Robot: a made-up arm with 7 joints. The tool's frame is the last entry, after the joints. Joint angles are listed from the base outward.
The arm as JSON. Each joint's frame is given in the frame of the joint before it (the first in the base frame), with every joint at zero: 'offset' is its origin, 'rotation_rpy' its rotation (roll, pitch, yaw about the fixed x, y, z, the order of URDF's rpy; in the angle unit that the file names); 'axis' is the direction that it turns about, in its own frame. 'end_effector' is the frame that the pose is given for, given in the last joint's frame.
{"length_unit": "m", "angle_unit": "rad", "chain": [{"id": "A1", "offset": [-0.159, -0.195, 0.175], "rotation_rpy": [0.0, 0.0, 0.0], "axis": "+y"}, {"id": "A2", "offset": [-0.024, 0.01, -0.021], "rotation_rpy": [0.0, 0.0, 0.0], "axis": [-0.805, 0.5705, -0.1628]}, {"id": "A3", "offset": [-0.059, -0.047, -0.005], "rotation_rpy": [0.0, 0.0, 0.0], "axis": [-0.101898, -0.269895, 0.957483]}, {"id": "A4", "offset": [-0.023, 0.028, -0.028], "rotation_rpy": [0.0, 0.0, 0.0], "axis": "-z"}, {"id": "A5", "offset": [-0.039, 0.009, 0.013], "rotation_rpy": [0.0, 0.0, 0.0], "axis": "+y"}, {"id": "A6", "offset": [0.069, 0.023, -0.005], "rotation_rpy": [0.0, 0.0, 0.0], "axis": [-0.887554, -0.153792, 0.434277]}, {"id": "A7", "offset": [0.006, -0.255, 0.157], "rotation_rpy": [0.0, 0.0, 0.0], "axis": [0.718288, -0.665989, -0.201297]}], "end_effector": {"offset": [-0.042, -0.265, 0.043], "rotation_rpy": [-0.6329, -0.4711, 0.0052]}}
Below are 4 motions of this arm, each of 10 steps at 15 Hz.
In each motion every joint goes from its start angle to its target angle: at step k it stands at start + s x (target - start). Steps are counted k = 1, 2, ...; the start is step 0. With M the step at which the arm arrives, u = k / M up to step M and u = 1 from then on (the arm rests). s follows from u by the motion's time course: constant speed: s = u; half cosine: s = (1 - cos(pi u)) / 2; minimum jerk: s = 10 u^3 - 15 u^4 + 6 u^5.
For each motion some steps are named. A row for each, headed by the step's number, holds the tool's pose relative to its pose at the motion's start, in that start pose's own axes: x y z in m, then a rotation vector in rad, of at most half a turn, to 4 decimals.
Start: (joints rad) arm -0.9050 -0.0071 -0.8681 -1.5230 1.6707 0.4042 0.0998
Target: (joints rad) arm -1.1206 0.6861 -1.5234 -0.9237 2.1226 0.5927 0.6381
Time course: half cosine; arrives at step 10
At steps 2, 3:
2: -0.0290 0.0284 -0.0717 0.1546 0.0606 -0.0560
3: -0.0686 0.0748 -0.1452 0.3322 0.1311 -0.1294

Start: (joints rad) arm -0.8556 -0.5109 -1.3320 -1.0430 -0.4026 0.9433 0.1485
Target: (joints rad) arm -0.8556 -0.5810 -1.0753 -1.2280 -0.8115 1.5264 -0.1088
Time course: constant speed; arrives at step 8
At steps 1, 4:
1: 0.0170 -0.0108 0.0408 -0.0602 -0.1000 0.0220
4: 0.0199 -0.0349 0.1810 -0.2766 -0.3686 0.0472

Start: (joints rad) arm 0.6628 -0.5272 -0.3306 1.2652 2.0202 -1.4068 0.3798
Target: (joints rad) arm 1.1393 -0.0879 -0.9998 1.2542 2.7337 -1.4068 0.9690
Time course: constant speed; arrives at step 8
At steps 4, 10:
4: -0.3031 0.0376 -0.0780 0.1594 0.4666 -0.5896
10: -0.4714 0.1402 -0.0271 0.1881 0.9527 -0.9381

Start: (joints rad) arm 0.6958 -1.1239 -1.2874 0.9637 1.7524 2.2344 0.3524
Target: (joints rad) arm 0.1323 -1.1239 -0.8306 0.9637 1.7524 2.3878 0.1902
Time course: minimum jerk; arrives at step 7
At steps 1, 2, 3, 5, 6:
1: 0.0135 0.0030 0.0038 -0.0057 -0.0106 0.0266
2: 0.0814 0.0238 0.0260 -0.0365 -0.0673 0.1646
3: 0.1922 0.0840 0.0774 -0.0984 -0.1784 0.4139
5: 0.3387 0.2898 0.2229 -0.2563 -0.4531 0.9369
6: 0.3500 0.3504 0.2622 -0.3004 -0.5287 1.0619

